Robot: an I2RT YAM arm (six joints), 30 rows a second.
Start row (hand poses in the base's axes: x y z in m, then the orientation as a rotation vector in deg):
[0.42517 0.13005 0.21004 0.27 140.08 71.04]
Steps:
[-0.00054 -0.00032 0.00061 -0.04 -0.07 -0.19]
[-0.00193 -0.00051 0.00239 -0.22 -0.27 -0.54]
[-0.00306 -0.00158 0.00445 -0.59 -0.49 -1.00]
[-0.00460 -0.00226 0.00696 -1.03 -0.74 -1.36]
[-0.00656 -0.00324 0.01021 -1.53 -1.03 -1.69]
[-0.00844 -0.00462 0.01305 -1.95 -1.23 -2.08]
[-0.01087 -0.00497 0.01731 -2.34 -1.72 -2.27]
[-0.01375 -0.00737 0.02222 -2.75 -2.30 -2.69]
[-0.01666 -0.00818 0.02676 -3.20 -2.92 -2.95]
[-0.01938 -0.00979 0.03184 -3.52 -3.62 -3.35]
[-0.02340 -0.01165 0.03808 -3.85 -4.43 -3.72]
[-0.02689 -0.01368 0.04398 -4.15 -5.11 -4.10]
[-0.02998 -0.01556 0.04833 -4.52 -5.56 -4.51]
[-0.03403 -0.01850 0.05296 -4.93 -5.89 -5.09]
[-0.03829 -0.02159 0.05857 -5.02 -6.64 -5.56]
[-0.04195 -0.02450 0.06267 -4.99 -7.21 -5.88]
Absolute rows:
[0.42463 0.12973 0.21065 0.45 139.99 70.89]
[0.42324 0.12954 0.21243 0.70 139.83 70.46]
[0.42211 0.12847 0.21449 1.02 139.73 69.75]
[0.42057 0.12779 0.21700 1.18 139.67 68.99]
[0.41861 0.12681 0.22025 1.26 139.63 68.16]
[0.41673 0.12543 0.22309 1.49 139.59 67.43]
[0.41430 0.12508 0.22735 1.31 139.34 66.74]
[0.41142 0.12268 0.23226 1.35 138.96 65.90]
[0.40851 0.12187 0.23680 1.15 138.61 65.07]
[0.40579 0.12026 0.24188 1.12 138.07 64.33]
[0.40177 0.11840 0.24812 0.97 137.45 63.56]
[0.39828 0.11637 0.25402 0.93 136.92 62.86]
[0.39519 0.11449 0.25837 1.04 136.62 62.12]
[0.39114 0.11155 0.26300 1.42 136.38 61.30]
[0.38688 0.10846 0.26861 1.49 135.64 60.80]
[0.38322 0.10555 0.27271 1.53 135.03 60.55]

